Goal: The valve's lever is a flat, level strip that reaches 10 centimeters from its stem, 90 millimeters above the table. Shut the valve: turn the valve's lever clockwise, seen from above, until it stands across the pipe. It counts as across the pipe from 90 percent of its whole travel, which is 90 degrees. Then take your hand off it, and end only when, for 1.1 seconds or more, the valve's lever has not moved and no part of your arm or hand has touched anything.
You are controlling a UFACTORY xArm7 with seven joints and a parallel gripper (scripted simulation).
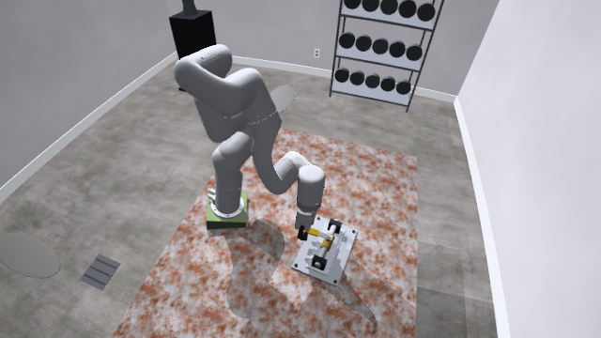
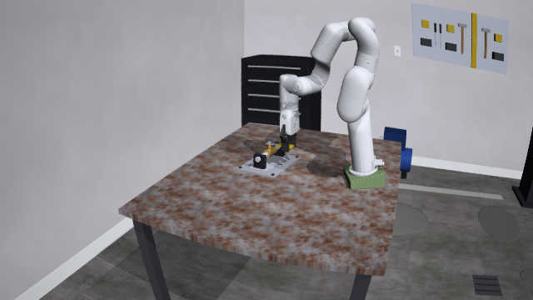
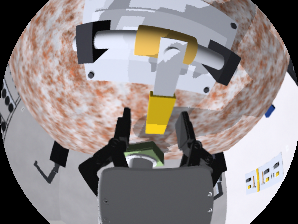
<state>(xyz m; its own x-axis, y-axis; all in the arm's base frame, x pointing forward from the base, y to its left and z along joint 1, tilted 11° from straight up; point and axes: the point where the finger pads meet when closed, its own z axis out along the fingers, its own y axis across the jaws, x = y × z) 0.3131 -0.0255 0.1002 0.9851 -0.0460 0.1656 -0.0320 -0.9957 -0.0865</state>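
Right now my hand is 50 mm short of the yellow lever.
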